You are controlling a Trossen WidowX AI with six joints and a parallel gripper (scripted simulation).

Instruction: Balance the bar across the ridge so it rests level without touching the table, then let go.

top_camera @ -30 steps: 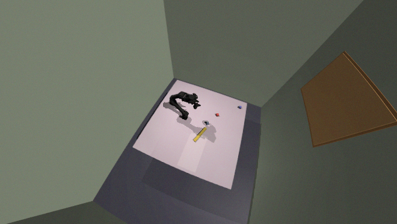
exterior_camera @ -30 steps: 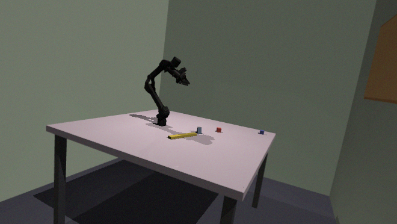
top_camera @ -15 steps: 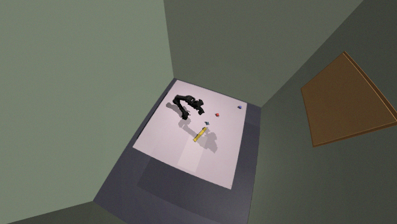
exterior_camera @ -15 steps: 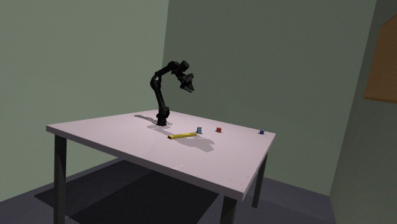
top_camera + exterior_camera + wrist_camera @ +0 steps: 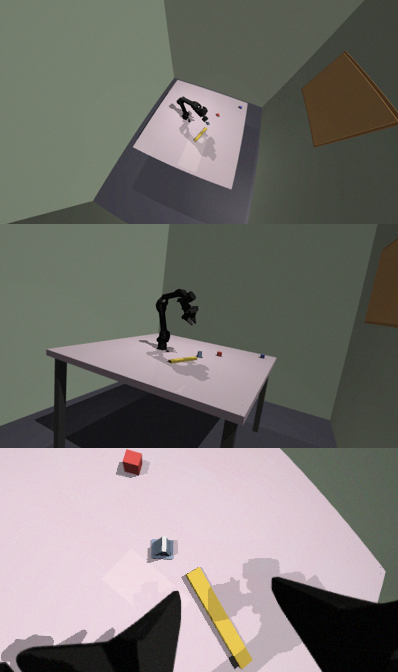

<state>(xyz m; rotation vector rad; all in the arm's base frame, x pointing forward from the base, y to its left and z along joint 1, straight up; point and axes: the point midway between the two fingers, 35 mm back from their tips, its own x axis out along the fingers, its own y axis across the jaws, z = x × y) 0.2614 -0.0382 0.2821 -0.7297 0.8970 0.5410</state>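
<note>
Right now my gripper tip is 1 cm short of the yellow bar, 12 cm to the left of it and 24 cm above it. Round my gripper tip: small red cube: 15 cm ahead, 25 cm to the left, 24 cm below; small blue cube: 46 cm ahead, 53 cm to the left, 24 cm below.
</note>
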